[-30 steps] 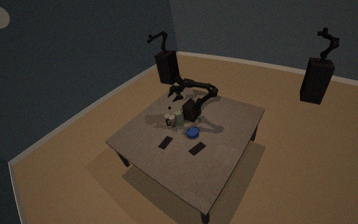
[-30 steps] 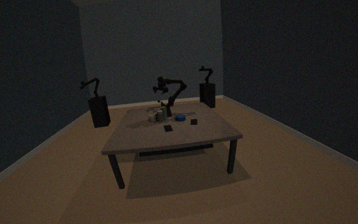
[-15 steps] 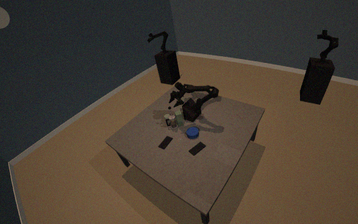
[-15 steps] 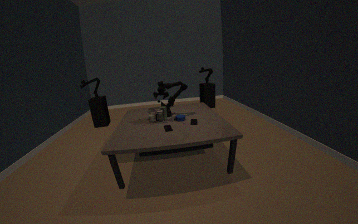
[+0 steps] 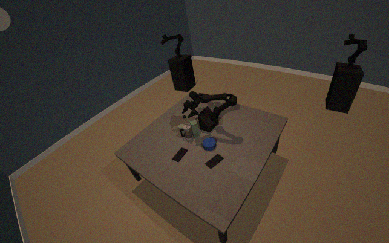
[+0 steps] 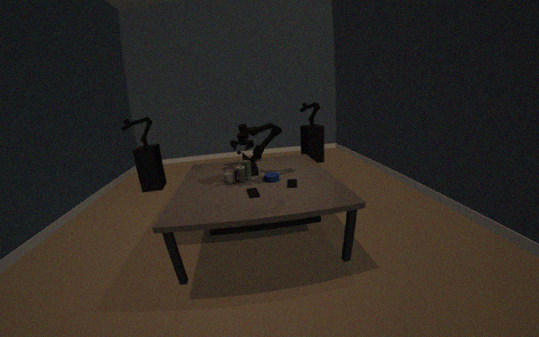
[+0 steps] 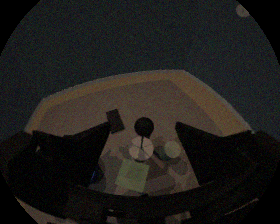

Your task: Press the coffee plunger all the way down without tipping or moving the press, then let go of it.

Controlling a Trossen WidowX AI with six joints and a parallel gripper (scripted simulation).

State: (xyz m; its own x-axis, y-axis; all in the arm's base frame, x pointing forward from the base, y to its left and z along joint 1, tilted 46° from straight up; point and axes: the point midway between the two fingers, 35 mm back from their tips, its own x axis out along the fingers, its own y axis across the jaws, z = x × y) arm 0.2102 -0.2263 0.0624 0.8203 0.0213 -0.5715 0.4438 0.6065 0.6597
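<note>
My gripper tip is 14 cm above the coffee press, 2 cm to the left of it and 1 cm short of it. Also, from my gripper tip: cup: 23 cm below, 11 cm to the right, 4 cm behind; green carton: 19 cm below, 5 cm behind, 4 cm to the left.
</note>
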